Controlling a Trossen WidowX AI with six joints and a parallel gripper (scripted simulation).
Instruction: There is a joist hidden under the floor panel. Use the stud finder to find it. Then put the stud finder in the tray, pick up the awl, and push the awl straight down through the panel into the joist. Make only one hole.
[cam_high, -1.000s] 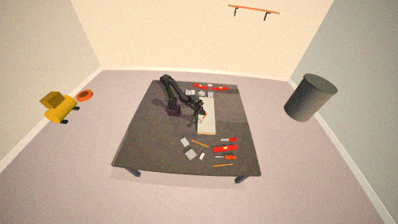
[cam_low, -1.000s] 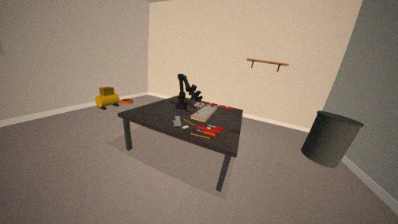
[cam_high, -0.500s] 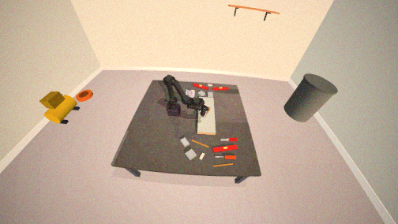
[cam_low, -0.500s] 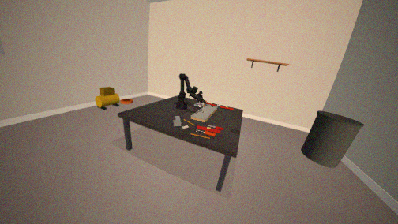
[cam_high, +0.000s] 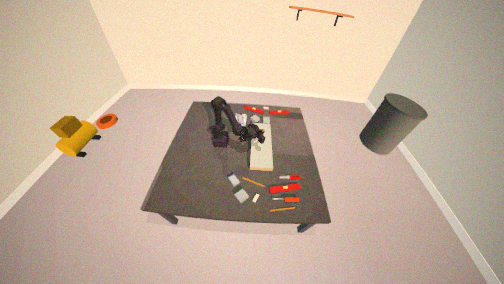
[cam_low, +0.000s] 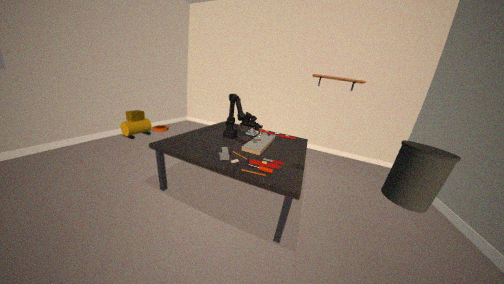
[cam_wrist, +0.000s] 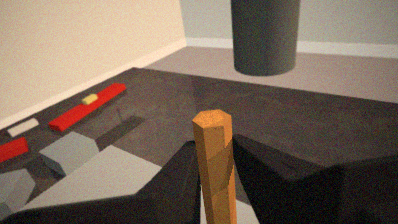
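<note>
Now: gripper tip 6 cm above the awl and 1 cm past it. The rest, counted from my gripper tip: white tray 36 cm to the left, 19 cm behind, 18 cm below; stud finder 37 cm to the left, 19 cm behind, 15 cm below.
</note>
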